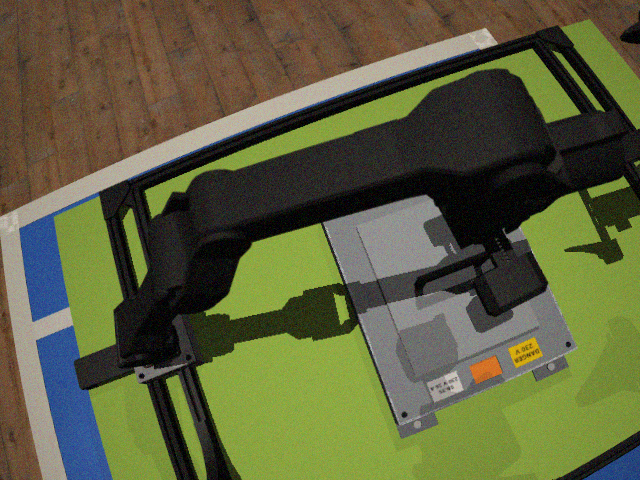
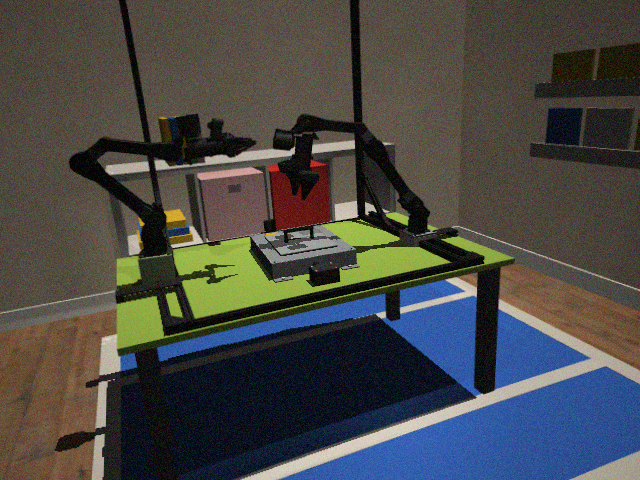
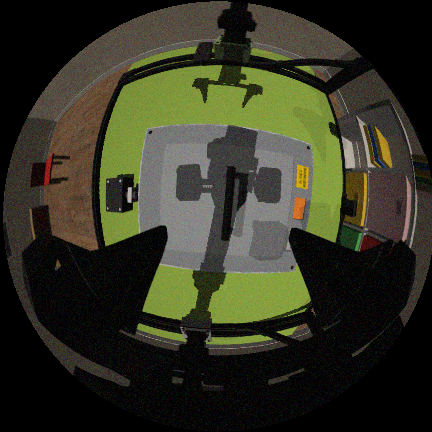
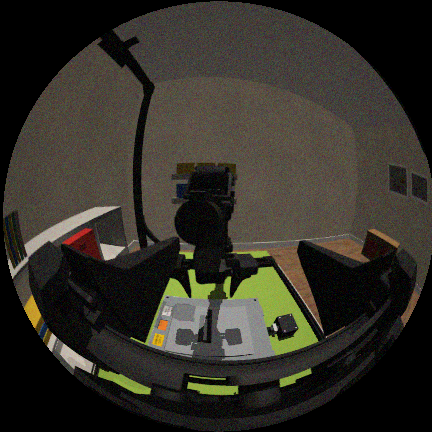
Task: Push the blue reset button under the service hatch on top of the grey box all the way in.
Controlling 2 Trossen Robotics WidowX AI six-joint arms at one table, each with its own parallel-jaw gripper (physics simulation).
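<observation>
The grey box [image 1: 379,335] [image 2: 294,267] [image 3: 150,200] [image 4: 260,320] lies on the green table. Its service hatch [image 1: 392,248] [image 3: 190,220] is a pale panel lying flat, closed, with a black handle [image 1: 452,266] [image 2: 285,236] [image 3: 228,200] [image 4: 208,325] standing up from it. The blue button does not show; the hatch covers the area under it. My left gripper [image 2: 303,193] [image 3: 230,233] [image 4: 210,297] is open and empty, pointing down above the box and handle, with clear height between. My right gripper [image 2: 252,142] is open and empty, held high and level to the side.
A small black box [image 2: 324,273] [image 3: 119,193] [image 4: 286,325] stands beside the grey box, on the side away from its labels. Orange [image 1: 485,369] [image 3: 298,208] and yellow [image 1: 525,352] [image 3: 302,176] labels lie along the opposite edge. A black frame [image 2: 258,307] borders the table.
</observation>
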